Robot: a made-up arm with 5 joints.
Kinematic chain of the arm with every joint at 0, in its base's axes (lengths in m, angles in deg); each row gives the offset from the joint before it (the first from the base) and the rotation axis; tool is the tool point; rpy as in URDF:
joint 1: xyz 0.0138 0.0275 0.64 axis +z
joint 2: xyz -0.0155 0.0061 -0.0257 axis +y
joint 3: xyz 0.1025 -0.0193 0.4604 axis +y
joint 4: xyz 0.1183 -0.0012 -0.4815 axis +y
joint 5: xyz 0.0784 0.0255 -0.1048 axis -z
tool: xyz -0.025 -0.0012 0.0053 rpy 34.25 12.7 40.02
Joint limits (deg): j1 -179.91..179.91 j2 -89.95..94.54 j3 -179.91..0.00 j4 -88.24..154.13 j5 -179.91..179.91
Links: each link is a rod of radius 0.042 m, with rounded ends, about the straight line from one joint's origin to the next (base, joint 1, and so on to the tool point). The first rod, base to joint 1, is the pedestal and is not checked.
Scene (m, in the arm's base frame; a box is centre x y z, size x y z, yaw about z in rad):
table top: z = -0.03
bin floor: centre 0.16 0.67 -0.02 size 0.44 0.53 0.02 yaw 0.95
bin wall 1: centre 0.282 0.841 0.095 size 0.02 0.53 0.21 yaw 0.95
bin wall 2: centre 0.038 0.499 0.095 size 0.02 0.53 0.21 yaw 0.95
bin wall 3: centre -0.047 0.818 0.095 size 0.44 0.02 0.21 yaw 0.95
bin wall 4: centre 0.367 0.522 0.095 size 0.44 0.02 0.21 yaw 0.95
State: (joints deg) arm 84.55 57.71 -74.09 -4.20 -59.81
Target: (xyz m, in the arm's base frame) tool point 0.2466 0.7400 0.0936
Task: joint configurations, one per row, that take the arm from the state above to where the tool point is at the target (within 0.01 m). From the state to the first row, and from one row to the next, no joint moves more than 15 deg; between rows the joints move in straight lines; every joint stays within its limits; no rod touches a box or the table.
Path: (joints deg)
1: 78.66 66.87 -80.33 -3.72 -60.37
2: 72.77 76.03 -86.58 -3.24 -60.93

